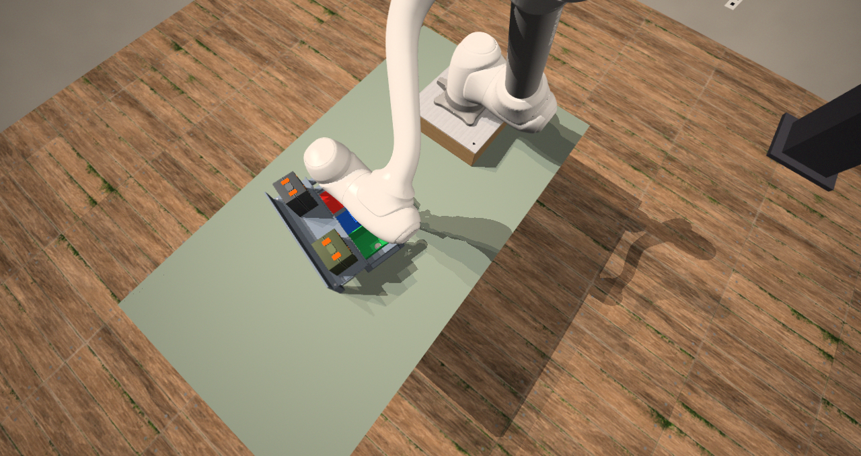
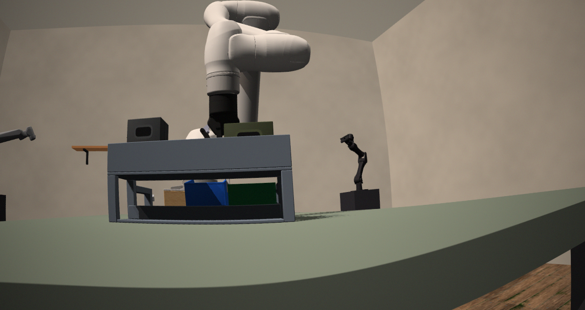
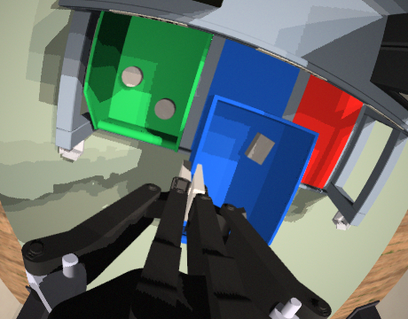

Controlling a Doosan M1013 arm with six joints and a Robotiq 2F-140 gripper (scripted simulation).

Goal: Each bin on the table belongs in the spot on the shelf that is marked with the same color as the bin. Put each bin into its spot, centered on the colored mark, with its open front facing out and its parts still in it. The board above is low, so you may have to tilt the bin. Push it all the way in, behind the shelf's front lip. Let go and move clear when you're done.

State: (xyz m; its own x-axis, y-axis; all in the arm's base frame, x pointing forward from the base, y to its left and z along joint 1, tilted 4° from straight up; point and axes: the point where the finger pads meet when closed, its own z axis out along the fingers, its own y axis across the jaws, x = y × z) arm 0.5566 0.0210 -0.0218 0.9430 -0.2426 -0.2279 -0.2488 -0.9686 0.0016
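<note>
The blue bin lies 40 mm to the right of my hand, 40 mm below it and 20 mm behind it. From my hand the other things lie so: black box 200 mm to the right, 130 mm ahead, 60 mm above; olive box 190 mm ahead, 40 mm above, 20 mm to the left; green bin 100 mm ahead, 60 mm below, 40 mm to the left.
</note>
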